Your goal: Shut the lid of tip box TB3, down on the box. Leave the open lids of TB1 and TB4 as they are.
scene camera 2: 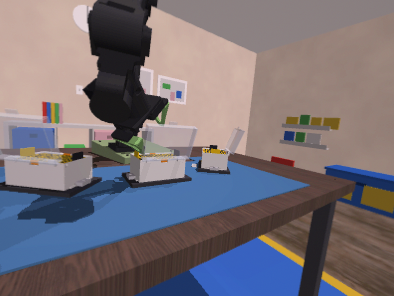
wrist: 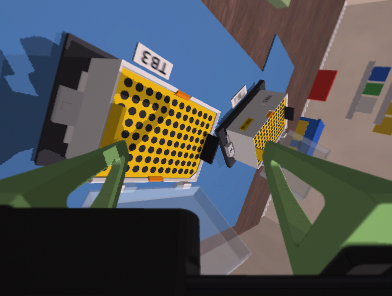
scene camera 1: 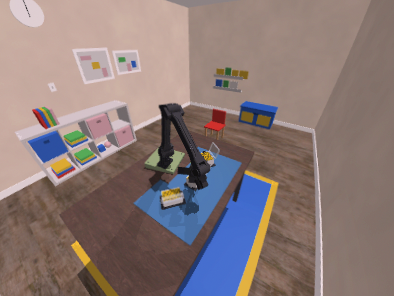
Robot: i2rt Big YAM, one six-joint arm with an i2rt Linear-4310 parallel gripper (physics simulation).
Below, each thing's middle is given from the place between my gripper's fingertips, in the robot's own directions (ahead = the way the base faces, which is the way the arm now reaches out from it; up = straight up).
My hand is 10 cm above the TB3 label (wrist: 143, 56), 6 cm past it and 3 cm to the right of it.
